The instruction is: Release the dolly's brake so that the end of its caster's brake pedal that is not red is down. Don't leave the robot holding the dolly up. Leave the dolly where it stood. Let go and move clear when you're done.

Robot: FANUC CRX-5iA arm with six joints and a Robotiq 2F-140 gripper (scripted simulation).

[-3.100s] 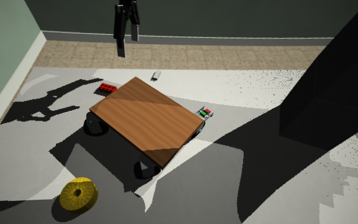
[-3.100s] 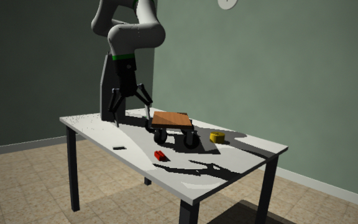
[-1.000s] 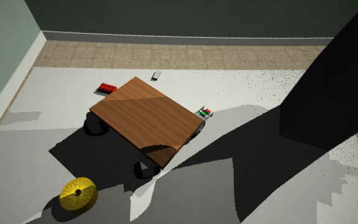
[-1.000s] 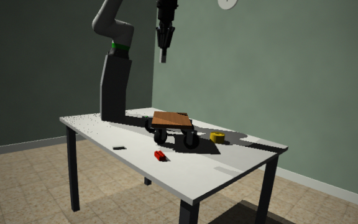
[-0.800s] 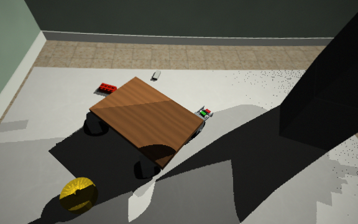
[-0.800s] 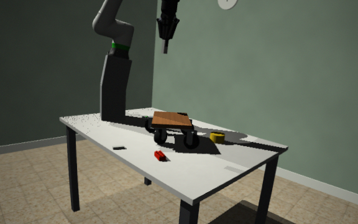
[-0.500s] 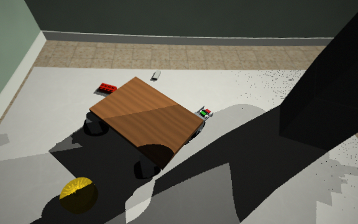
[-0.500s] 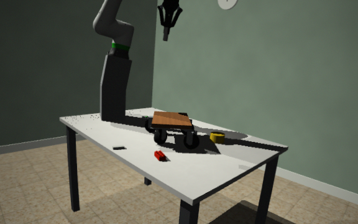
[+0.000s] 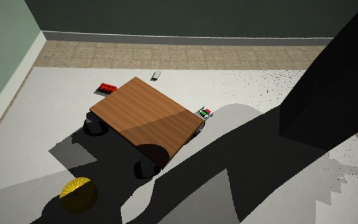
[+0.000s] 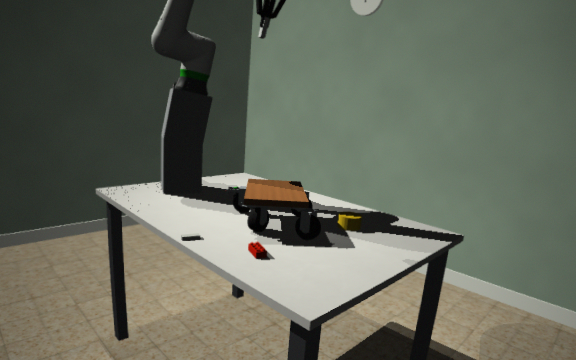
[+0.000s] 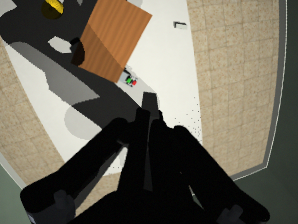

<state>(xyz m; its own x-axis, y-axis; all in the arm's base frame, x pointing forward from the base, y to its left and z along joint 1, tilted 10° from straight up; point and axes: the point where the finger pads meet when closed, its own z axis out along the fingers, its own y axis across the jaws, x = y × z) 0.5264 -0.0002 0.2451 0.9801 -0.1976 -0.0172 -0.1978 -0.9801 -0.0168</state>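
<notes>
The brake pedal is 150 mm behind my hand, 10 mm to the right of it and 580 mm below it. Also, from my hand: yellow disc: 190 mm ahead, 290 mm to the left, 640 mm below; then red brick: 250 mm ahead, 130 mm to the right, 640 mm below; then white block: 70 mm ahead, 260 mm to the right, 650 mm below.
</notes>
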